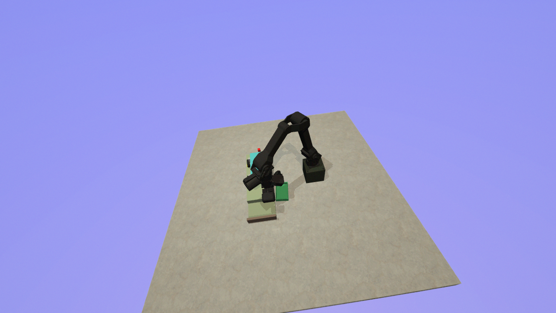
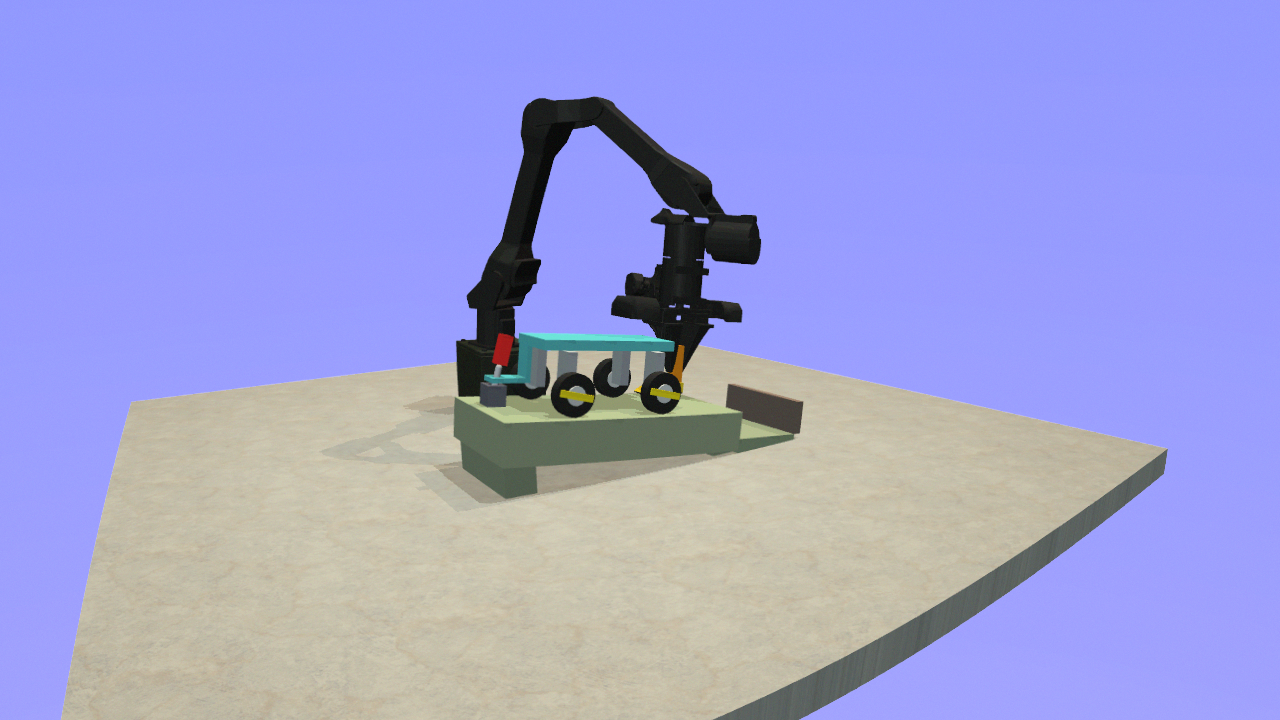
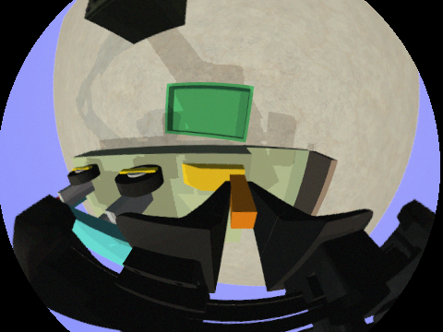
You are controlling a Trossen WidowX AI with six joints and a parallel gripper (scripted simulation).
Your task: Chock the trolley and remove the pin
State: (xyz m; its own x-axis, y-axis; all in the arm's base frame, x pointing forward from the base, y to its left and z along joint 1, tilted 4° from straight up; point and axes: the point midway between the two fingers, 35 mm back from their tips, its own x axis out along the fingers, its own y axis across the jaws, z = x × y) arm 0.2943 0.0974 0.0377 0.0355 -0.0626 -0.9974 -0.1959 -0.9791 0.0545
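Right now the red-headed stop pin is 20 mm behind my gripper tip, 280 mm to the right of it and 40 mm above it. From my gripper tip the other things lie so: green tray 80 mm behind, 30 mm to the right, 90 mm below; brown stop board 80 mm ahead, 100 mm to the left, 60 mm below; yellow chock 20 mm to the right, 10 mm below.
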